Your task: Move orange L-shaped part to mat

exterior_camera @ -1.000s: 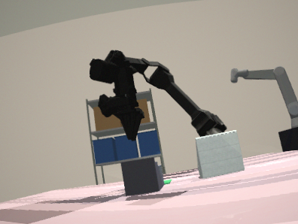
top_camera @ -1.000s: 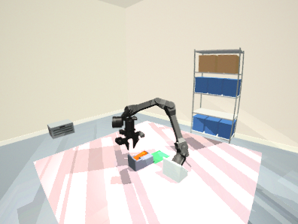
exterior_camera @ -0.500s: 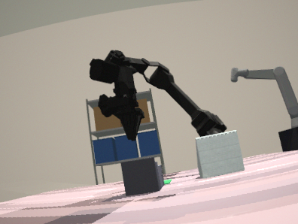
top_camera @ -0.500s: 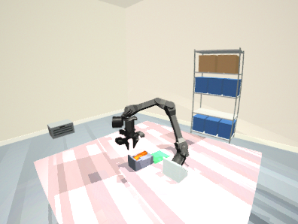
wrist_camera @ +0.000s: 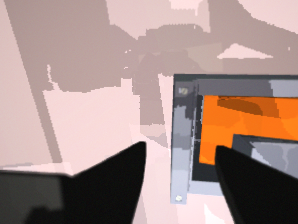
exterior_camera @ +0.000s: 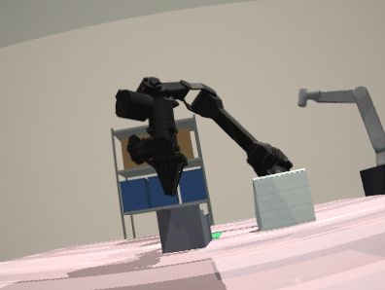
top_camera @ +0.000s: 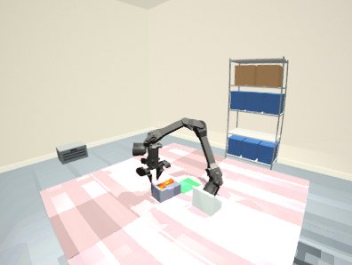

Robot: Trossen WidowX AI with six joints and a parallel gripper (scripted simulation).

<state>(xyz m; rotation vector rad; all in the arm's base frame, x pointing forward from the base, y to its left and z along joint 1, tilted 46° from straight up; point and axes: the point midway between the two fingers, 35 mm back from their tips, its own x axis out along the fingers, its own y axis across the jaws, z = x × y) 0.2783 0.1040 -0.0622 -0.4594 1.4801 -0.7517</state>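
My gripper tip is 70 mm above the orange L-shaped part, 60 mm to the left of it and 20 mm past it. Round my gripper tip: green mat 220 mm to the right, 130 mm below, 50 mm behind.
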